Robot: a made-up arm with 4 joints.
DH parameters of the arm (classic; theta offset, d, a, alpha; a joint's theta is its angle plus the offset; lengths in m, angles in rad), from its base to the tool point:
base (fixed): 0 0.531 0.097 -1.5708
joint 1: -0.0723 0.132 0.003 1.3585
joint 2: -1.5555 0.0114 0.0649 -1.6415
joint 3: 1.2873 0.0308 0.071 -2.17
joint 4: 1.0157 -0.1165 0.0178 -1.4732
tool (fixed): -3.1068 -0.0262 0 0
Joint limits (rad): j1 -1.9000..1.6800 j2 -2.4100..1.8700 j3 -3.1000..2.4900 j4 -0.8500..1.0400
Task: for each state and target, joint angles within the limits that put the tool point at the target. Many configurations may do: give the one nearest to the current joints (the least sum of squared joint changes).
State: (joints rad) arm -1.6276 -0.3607 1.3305 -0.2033
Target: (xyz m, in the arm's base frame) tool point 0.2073 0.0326 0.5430
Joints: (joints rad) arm -1.1143 -1.0964 1.5815 -0.1092
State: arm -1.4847 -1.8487 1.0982 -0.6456
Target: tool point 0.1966 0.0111 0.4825
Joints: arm -1.4924 -1.7491 1.2574 -0.6762
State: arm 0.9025 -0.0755 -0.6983 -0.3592
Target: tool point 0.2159 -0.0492 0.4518
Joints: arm 1.0800 0.1031 -0.6450 -0.2541
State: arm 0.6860 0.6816 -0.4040 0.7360
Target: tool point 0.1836 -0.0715 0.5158
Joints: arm 0.5695 0.0125 -0.2309 0.9309
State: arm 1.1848 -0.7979 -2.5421 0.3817
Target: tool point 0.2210 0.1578 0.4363
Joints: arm 1.5750 -0.2427 -2.7076 0.2937
